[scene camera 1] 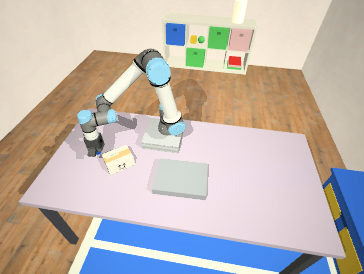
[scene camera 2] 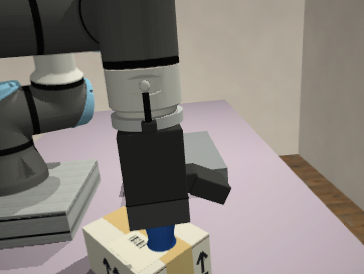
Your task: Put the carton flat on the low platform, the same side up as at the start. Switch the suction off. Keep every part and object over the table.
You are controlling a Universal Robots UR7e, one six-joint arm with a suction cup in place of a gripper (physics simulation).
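Frame: origin at the arm's base, x back, y up, z left, level; metres.
Seen in the pictures: hand at its tool point: (scene camera 1: 98, 152) (scene camera 2: 161, 241); arm's base at its link origin: (scene camera 2: 14, 181).
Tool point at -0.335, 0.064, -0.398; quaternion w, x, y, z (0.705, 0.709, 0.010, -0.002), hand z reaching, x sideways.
Note:
Pixels of each thing's middle, then the offset from my tool point to it, as dx, dy, dz. Level surfaces: height alone.
- carton at the middle of its body: (scene camera 2: 145, 251) (scene camera 1: 118, 159) +0.029, -0.092, +0.103
- low platform at the middle of its body: (scene camera 2: 176, 157) (scene camera 1: 181, 178) -0.066, -0.109, +0.527
- pink table at its surface level: dy -0.133
The carton (scene camera 1: 118, 162) (scene camera 2: 117, 250) is cream with tan tape and stands on the table, left of the low platform and apart from it. Black arrows on its sides point up. The low platform (scene camera 1: 181, 177) (scene camera 2: 205, 145) is a flat grey slab, with nothing on it in scene camera 1. My suction gripper (scene camera 1: 98, 153) (scene camera 2: 161, 241), a black body with a blue cup, points down. In scene camera 1 the cup shows just off the carton's upper left edge; in scene camera 2 it overlaps the carton's top. The suction is off and the cup holds nothing.
The arm's base stands on a silver block (scene camera 1: 161, 145) (scene camera 2: 35, 227) behind the low platform. The pink table (scene camera 1: 250, 175) (scene camera 2: 280, 225) carries all of these. A blue cabinet (scene camera 1: 350, 187) stands off the right edge, and a shelf unit (scene camera 1: 210, 21) stands at the back wall.

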